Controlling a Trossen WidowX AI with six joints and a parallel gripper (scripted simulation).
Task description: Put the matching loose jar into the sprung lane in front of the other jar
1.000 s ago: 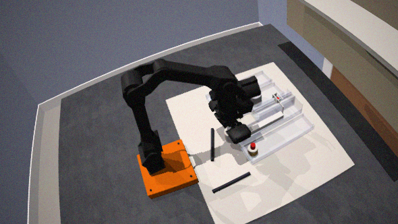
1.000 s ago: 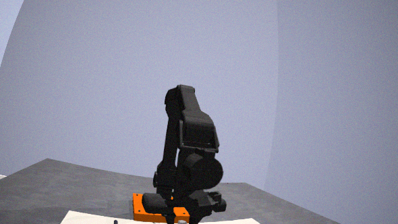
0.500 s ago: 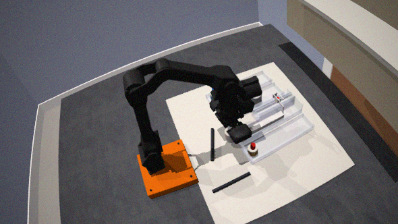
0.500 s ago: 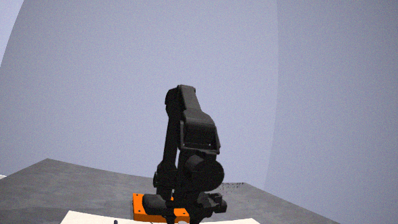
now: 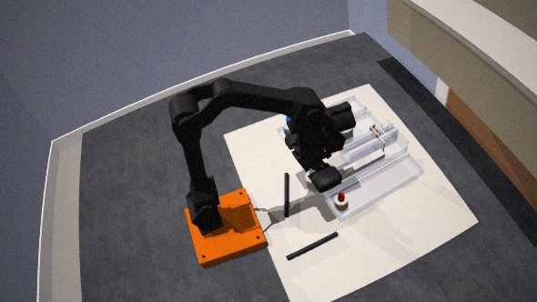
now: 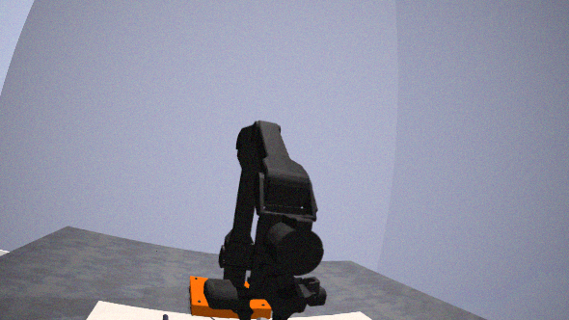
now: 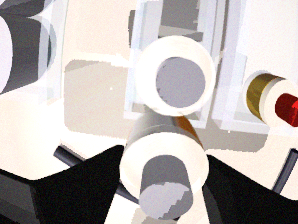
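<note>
Now: the clear sprung lane 190 mm ahead of my gripper tip, 10 mm to the left of it and 40 mm below it. The rest, counted from my gripper tip: red mark (230 mm ahead, 20 mm to the left, 10 mm above).
</note>
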